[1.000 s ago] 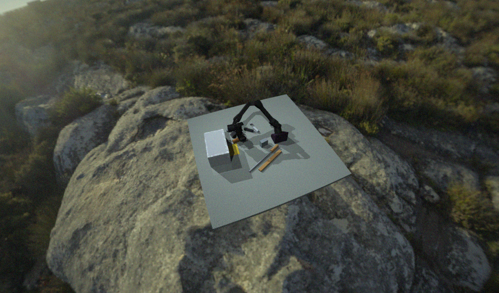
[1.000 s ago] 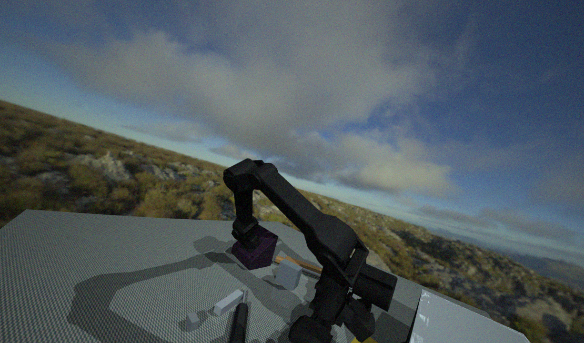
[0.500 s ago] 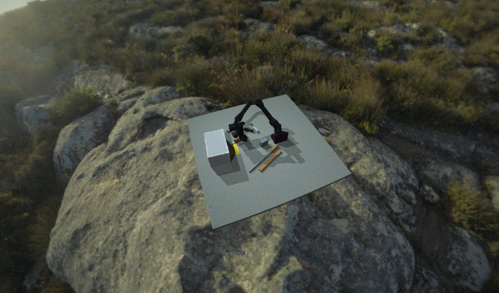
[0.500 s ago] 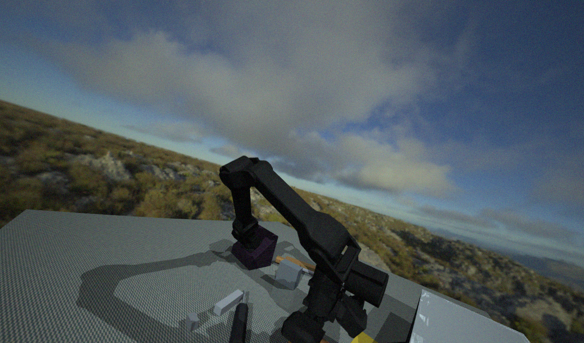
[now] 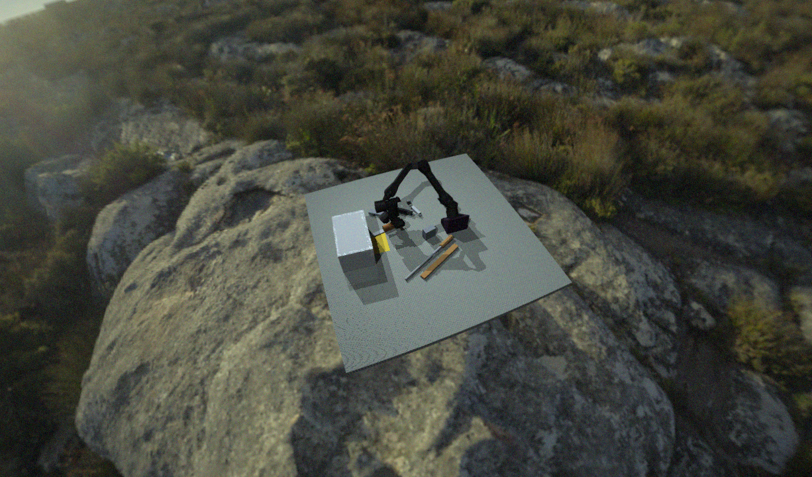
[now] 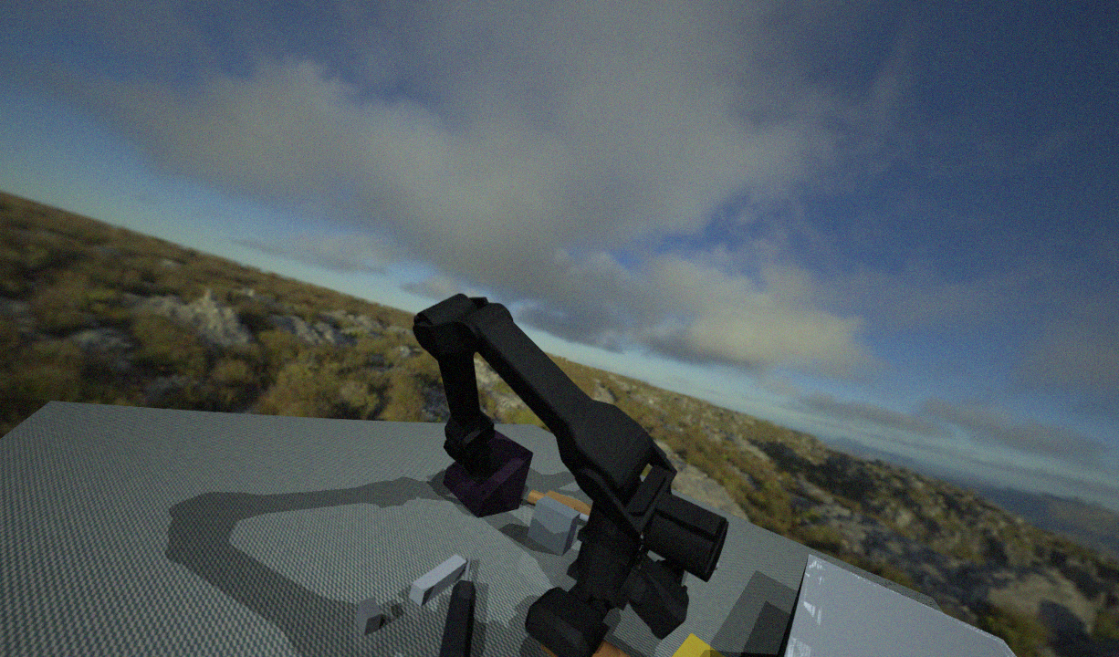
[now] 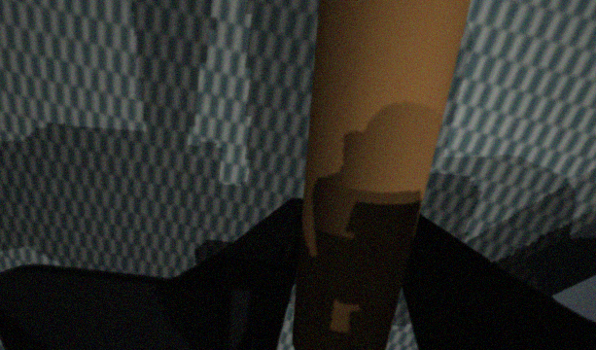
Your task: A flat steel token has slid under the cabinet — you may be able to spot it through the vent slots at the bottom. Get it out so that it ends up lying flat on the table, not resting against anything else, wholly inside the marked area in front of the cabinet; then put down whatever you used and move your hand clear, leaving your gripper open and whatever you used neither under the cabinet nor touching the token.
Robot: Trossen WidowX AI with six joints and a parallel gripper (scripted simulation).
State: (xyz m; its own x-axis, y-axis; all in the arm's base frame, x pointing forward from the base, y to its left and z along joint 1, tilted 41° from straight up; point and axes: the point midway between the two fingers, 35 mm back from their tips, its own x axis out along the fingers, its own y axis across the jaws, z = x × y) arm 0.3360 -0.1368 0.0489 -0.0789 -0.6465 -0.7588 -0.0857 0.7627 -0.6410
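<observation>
Right now the grey bar is 180 mm behind my gripper tip and 60 mm to the right of it. From my gripper tip the other things lie so: grey block: 160 mm behind, 160 mm to the left, 30 mm above; then small grey cube: 170 mm behind, 160 mm to the right; then wooden stick: 130 mm behind, 350 mm to the left.
</observation>
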